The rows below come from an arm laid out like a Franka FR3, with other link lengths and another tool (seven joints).
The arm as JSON. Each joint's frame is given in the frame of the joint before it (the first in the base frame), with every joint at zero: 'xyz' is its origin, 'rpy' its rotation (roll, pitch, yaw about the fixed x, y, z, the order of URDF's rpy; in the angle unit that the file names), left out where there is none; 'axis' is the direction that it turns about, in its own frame. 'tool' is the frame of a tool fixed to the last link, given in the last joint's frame.
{
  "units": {
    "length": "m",
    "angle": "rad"
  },
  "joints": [
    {
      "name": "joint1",
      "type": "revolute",
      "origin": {
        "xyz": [
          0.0,
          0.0,
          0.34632
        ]
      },
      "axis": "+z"
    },
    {
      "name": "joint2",
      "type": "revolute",
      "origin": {
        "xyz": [
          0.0,
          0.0,
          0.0
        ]
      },
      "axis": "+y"
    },
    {
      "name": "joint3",
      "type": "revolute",
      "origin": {
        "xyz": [
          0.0,
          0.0,
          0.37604
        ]
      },
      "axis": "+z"
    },
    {
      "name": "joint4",
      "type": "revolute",
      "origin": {
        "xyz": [
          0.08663,
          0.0,
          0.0
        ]
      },
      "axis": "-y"
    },
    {
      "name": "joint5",
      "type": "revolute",
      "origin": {
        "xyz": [
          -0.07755,
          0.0,
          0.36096
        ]
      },
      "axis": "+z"
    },
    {
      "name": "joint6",
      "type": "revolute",
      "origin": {
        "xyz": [
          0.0,
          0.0,
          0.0
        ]
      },
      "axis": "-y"
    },
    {
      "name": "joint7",
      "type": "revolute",
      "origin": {
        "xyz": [
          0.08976,
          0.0,
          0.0
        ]
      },
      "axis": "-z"
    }
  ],
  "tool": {
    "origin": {
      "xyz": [
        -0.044,
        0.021,
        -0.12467
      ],
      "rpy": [
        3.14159,
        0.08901,
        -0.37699
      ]
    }
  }
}
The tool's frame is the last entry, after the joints.
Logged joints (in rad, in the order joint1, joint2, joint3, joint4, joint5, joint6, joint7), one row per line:
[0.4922, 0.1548, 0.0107, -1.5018, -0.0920, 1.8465, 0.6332]
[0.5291, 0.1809, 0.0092, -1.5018, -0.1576, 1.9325, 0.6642]
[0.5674, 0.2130, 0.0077, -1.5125, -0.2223, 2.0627, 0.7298]
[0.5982, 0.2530, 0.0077, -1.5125, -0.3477, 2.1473, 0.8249]
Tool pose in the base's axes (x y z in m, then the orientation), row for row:
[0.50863, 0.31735, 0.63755, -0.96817, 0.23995, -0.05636, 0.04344]
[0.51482, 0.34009, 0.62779, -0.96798, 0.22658, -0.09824, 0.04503]
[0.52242, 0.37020, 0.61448, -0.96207, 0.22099, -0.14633, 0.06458]
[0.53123, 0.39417, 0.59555, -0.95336, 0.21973, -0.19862, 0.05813]
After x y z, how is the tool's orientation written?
As a quaternion, x y z w.
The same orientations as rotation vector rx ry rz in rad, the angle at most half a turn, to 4 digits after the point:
[-2.9603, 0.7337, -0.1723]
[-2.9568, 0.6921, -0.3001]
[-2.9041, 0.6671, -0.4417]
[-2.8890, 0.6659, -0.6019]

